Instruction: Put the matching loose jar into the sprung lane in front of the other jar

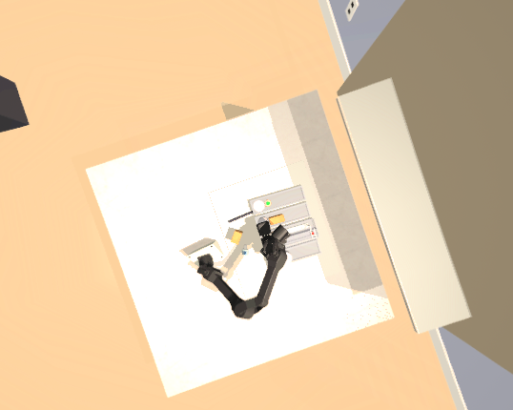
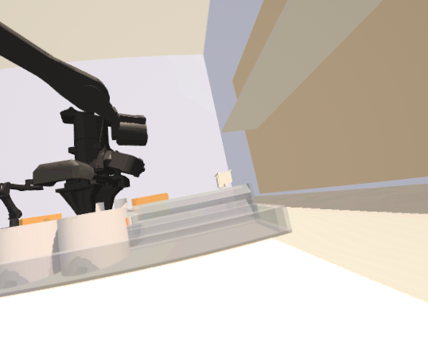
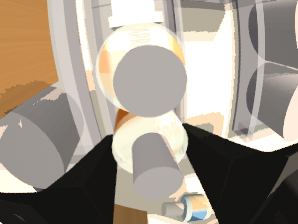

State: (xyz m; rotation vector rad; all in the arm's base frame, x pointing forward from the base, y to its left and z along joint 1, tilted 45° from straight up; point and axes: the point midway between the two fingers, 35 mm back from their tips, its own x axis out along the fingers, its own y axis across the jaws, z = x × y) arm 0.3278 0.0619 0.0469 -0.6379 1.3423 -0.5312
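The orange box is 15 cm behind my gripper tip and 5 cm to the left of it. Also, from my gripper tip: thin black rod 10 cm behind, 14 cm to the left, 2 cm below.
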